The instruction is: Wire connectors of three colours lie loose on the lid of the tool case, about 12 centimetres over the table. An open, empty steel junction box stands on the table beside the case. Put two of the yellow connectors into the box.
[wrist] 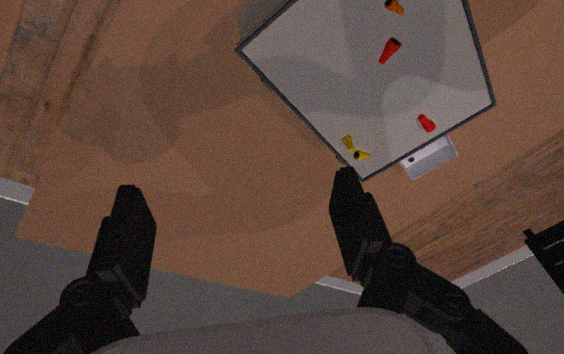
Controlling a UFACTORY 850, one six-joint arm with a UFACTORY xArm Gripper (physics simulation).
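Two yellow connectors lie close together, seemingly touching, near the lower corner of the pale lid of the tool case. Two red connectors and an orange connector lie farther over on the lid. A pale metal box with a dark round hole, apparently the junction box, shows partly past the lid's lower right edge; its inside cannot be made out. My gripper is open and empty, above and left of the lid, with its right fingertip appearing just beside the lid's lower corner.
The brown table top stretches left of the case, and its edge runs across the lower part of the view. Darker wooden planks show at the upper left. A black object is at the right edge, over the grey floor.
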